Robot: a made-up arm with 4 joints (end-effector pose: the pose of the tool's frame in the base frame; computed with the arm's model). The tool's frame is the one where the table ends. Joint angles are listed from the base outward.
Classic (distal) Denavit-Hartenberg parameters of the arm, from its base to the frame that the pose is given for. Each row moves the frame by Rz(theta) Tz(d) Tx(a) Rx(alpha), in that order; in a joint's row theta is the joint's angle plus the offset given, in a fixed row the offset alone. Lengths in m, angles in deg.
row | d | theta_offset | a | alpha
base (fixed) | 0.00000 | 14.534 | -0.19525 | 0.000
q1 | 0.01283 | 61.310 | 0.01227 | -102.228
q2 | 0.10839 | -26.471 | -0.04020 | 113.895
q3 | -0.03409 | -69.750 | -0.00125 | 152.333
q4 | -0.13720 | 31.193 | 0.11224 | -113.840
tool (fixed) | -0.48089 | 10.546 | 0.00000 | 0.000
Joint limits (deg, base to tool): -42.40..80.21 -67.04..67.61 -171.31..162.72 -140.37..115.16
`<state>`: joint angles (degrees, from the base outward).
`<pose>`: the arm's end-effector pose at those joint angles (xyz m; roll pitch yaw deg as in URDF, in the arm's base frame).
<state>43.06 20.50 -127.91 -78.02</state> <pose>-0.0844 0.1813 -0.3303 41.46 23.14 -28.26</pose>
Working (the frame after each row of the table, in the pose's form):
after base (fixed): -0.1890 -0.0490 0.0000 0.00 0.00 14.53
after q1: -0.1949 -0.0383 0.0128 -102.23 0.00 118.90
after q2: -0.2676 -0.1240 -0.0142 11.60 -5.84 120.17
after q3: -0.2755 -0.1233 -0.0474 139.53 2.07 -77.13
after q4: -0.1104 -0.1662 0.0010 37.39 29.86 -37.36

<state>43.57 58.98 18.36 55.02</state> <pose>0.0533 0.1274 -0.1901 18.27 -44.29 6.36</pose>
Working (the frame after each row of the table, in the pose's form):
after base (fixed): -0.1890 -0.0490 0.0000 0.00 0.00 14.53
after q1: -0.1950 -0.0383 0.0128 -102.23 0.00 119.41
after q2: -0.2746 -0.1221 0.0110 9.48 31.68 111.73
after q3: -0.2740 -0.1415 -0.0171 131.29 25.93 52.74
after q4: -0.2470 -0.0577 0.1368 27.13 -40.19 -6.79

